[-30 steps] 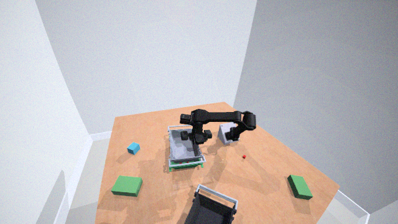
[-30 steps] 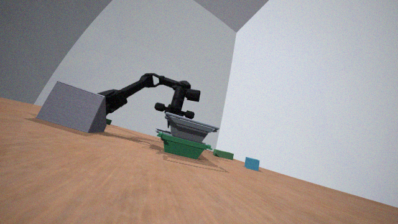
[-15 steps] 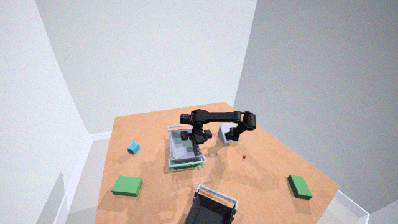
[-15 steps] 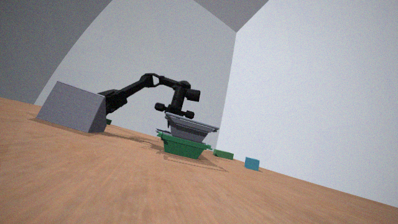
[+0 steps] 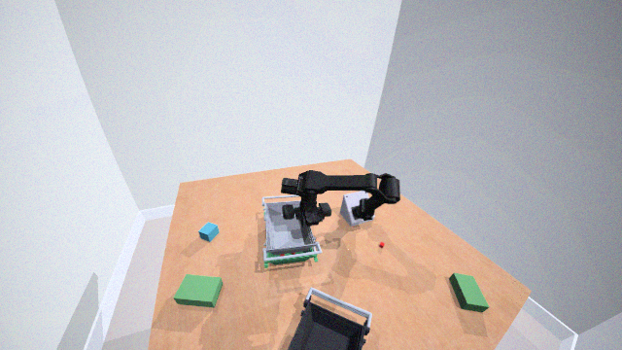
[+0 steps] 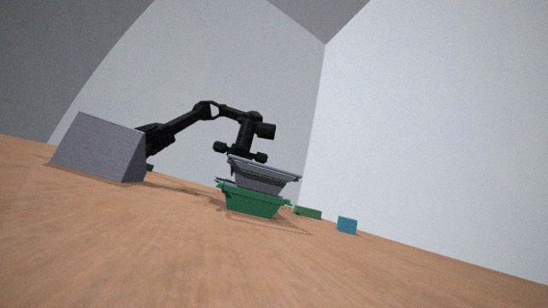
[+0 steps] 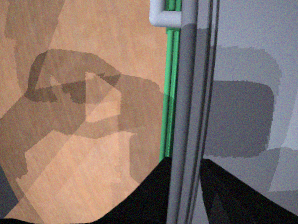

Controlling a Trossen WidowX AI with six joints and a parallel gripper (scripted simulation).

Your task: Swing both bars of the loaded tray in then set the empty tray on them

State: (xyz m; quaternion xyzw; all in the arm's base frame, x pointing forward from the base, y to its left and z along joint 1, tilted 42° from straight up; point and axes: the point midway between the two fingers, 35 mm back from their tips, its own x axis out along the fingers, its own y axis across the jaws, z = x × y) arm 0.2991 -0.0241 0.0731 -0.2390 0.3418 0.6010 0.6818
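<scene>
The grey tray lies 70 mm ahead of my gripper tip, 10 mm to the right of it and 20 mm above it. Round my gripper tip: red block 320 mm behind, 150 mm to the left, 80 mm below; blue cube 380 mm ahead, 150 mm to the right, 70 mm below.
</scene>
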